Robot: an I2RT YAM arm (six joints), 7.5 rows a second.
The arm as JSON. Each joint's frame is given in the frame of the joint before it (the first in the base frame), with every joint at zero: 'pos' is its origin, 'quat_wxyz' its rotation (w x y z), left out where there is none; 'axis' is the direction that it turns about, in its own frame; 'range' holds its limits. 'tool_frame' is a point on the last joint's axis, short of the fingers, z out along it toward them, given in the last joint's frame.
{
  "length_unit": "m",
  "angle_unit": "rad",
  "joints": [
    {
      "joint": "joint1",
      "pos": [
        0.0,
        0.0,
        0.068
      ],
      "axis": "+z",
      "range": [
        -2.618,
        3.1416
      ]
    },
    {
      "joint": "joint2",
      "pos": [
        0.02,
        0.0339,
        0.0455
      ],
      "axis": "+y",
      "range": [
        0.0,
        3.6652
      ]
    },
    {
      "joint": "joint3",
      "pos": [
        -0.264,
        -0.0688,
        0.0
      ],
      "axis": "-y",
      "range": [
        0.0,
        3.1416
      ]
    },
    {
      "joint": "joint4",
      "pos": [
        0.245,
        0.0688,
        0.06
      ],
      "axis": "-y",
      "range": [
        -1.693,
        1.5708
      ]
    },
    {
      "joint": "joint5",
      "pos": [
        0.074,
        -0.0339,
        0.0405
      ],
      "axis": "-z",
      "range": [
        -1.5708,
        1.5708
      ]
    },
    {
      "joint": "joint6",
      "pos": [
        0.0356,
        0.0,
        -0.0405
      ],
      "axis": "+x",
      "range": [
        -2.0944,
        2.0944
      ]
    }
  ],
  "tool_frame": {
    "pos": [
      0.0,
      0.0,
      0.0
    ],
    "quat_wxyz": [
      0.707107,
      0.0,
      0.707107,
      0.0
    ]
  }
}
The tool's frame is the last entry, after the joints.
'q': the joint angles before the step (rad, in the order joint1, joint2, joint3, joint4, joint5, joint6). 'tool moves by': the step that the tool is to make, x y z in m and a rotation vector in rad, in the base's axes. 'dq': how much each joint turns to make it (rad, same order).
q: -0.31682, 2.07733, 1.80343, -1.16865, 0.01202, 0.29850
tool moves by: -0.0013, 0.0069, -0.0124, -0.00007, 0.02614, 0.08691
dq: 0.01494, -0.00013, -0.04822, 0.02407, -0.00038, -0.07242
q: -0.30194, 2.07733, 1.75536, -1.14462, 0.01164, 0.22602
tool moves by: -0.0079, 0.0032, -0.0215, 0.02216, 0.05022, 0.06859
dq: 0.00074, 0.00017, -0.08383, 0.02984, -0.01146, -0.06716
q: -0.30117, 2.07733, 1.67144, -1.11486, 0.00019, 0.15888
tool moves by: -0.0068, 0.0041, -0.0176, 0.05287, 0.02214, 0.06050
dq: 0.00068, 0.00016, -0.07061, 0.03261, -0.04578, -0.05844
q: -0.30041, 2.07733, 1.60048, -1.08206, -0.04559, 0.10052
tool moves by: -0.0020, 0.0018, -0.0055, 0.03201, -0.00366, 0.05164
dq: -0.00003, -0.00012, -0.02293, 0.01366, -0.03204, -0.05153
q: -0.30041, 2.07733, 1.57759, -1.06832, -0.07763, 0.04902
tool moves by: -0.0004, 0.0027, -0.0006, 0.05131, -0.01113, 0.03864
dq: 0.00156, -0.00017, -0.00351, -0.00504, -0.05226, -0.03735
